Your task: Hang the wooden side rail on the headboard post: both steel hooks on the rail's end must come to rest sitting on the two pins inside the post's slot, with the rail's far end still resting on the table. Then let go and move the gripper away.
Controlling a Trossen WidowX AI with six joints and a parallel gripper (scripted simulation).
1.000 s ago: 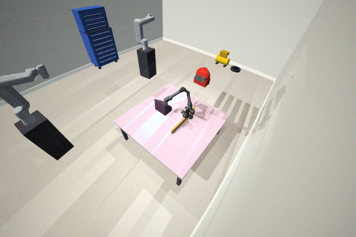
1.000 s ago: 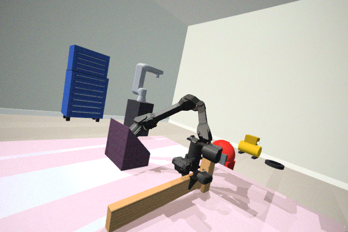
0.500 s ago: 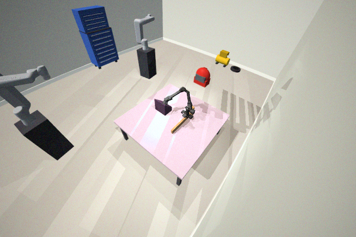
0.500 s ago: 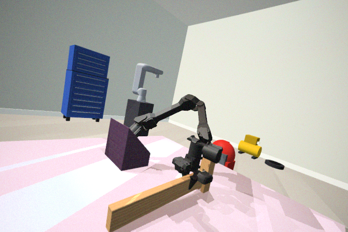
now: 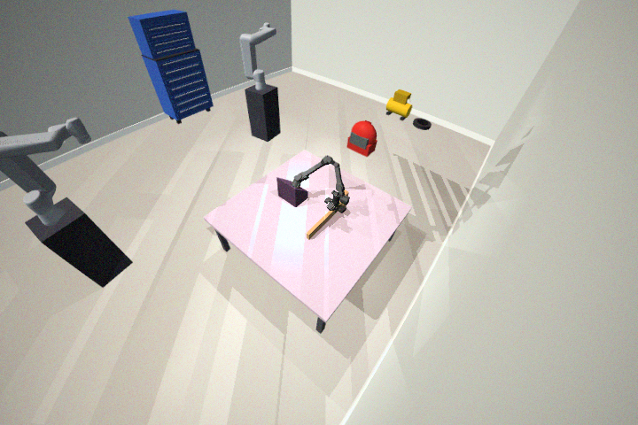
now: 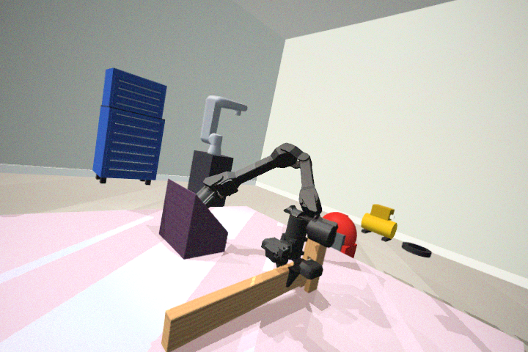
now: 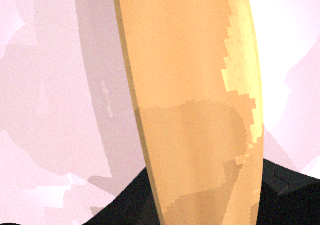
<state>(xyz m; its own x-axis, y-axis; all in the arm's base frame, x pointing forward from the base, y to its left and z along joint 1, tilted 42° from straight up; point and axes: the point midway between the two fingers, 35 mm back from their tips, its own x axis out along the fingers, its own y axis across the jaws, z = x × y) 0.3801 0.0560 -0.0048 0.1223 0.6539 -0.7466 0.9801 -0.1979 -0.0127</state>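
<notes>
Right now my gripper tip is 2 cm short of the headboard post, 13 cm to the right of it and 4 cm below it.
</notes>
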